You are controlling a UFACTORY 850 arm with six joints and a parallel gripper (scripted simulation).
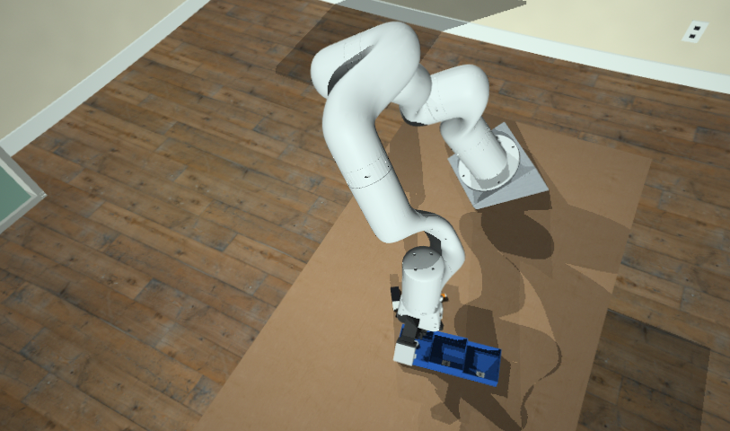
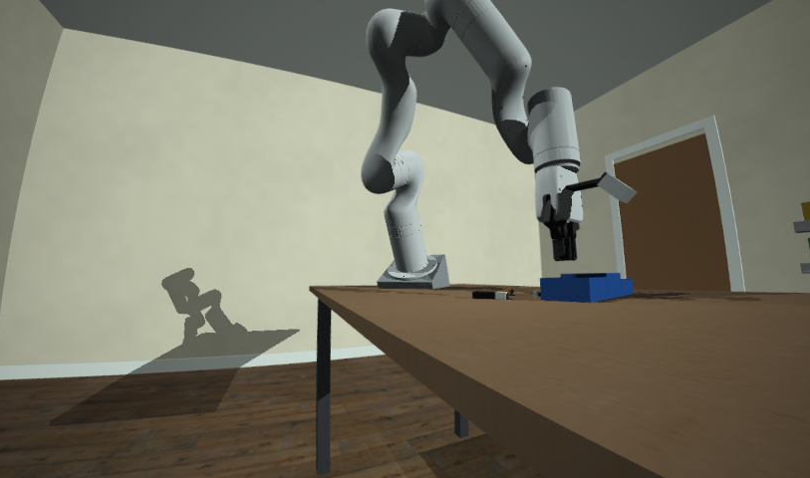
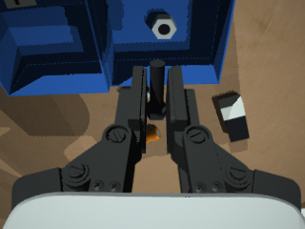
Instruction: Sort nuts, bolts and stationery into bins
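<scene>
The nut lies 1 cm ahead of my hand and 8 cm below it. From my hand the other things lie so: black bolt: 1 cm behind, 2 cm below; then black-and-white block: 9 cm behind, 10 cm to the right, 9 cm below; then blue bin: 8 cm to the left, 7 cm below.
</scene>
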